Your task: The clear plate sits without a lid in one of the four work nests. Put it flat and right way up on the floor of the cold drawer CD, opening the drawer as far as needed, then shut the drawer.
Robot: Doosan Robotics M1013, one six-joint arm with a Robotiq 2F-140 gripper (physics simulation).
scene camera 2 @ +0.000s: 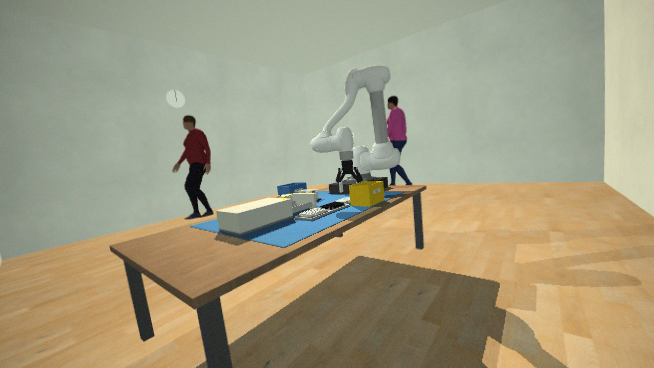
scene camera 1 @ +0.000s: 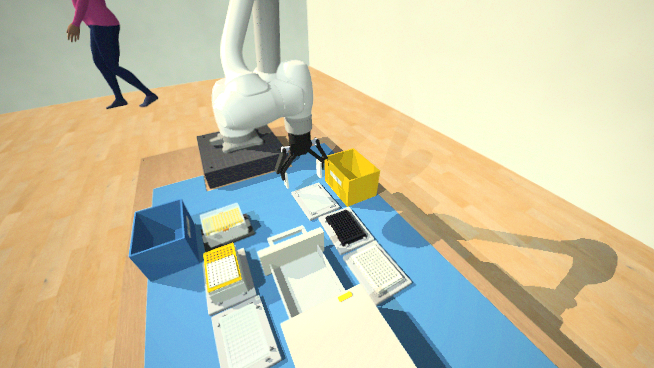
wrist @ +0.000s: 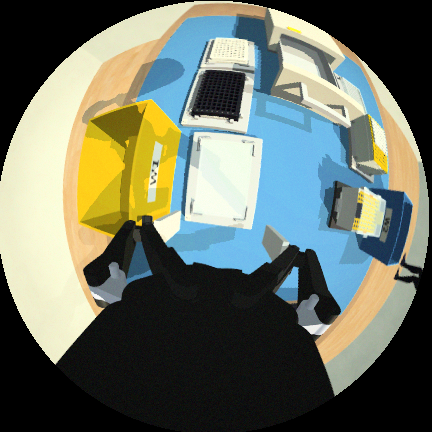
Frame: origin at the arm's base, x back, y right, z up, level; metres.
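Seen in the pictures: gripper, fingertip midpoint: [scene camera 1: 303,181] [wrist: 221,226]; arm's base, origin of the base link: [scene camera 1: 240,139].
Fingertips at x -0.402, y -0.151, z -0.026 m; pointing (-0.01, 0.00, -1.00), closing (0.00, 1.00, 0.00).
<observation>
Pixels of each thing's top centre, then the offset from my fingertips to it. "*": a spot on its surface instead.
- clear plate, middle of its top: [scene camera 1: 242,334] [wrist: 355,95] dz -0.025, dx -0.423, dy +0.337 m
- bar handle, surface spot: [wrist: 324,106] [scene camera 1: 289,231] * dz +0.025, dx -0.232, dy +0.143 m
- cream drawer housing, middle of its top: [scene camera 2: 254,203] dz +0.055, dx -0.634, dy +0.159 m
- yellow bin, middle of its top: [wrist: 99,168] [scene camera 1: 351,163] [scene camera 2: 366,183] dz +0.069, dx -0.067, dy -0.170 m
- plain pale nest, surface spot: [wrist: 222,180] [scene camera 1: 313,196] * dz -0.031, dx -0.068, dy -0.010 m
- black plate, middle of its top: [wrist: 219,88] [scene camera 1: 345,224] [scene camera 2: 332,204] dz -0.025, dx -0.248, dy -0.039 m
- white plate, middle of its top: [scene camera 1: 376,265] [wrist: 229,46] [scene camera 2: 312,211] dz -0.025, dx -0.420, dy -0.037 m
- blue bin, middle of its top: [scene camera 1: 157,224] [wrist: 403,232] [scene camera 2: 291,184] dz +0.069, dx -0.069, dy +0.477 m
The clear plate [scene camera 1: 243,334] [wrist: 351,91], with a faint well grid, lies without a lid in the nest at scene camera 1's lower left. Cold drawer CD stands open; its pale floor [scene camera 1: 307,285] [wrist: 300,56] shows no plate. Its front panel [scene camera 1: 295,248] [scene camera 2: 306,200] carries a bar handle [scene camera 1: 286,235] [wrist: 324,106]. The cream drawer housing [scene camera 1: 345,335] [scene camera 2: 255,215] [wrist: 315,37] is behind it. My gripper [scene camera 1: 303,174] [scene camera 2: 351,186] [wrist: 221,226] is open and empty, above the mat near the arm's base and beside the yellow bin, far from the clear plate.
A yellow bin [scene camera 1: 352,177] [scene camera 2: 366,194] [wrist: 127,170] stands by a plain pale nest [scene camera 1: 316,200] [wrist: 222,180]. Beyond are a black plate [scene camera 1: 345,226] [wrist: 219,94] and white plate [scene camera 1: 377,268] [wrist: 229,50]. Tip racks [scene camera 1: 222,267] [scene camera 1: 225,220] and a blue bin [scene camera 1: 162,240] stand opposite.
</observation>
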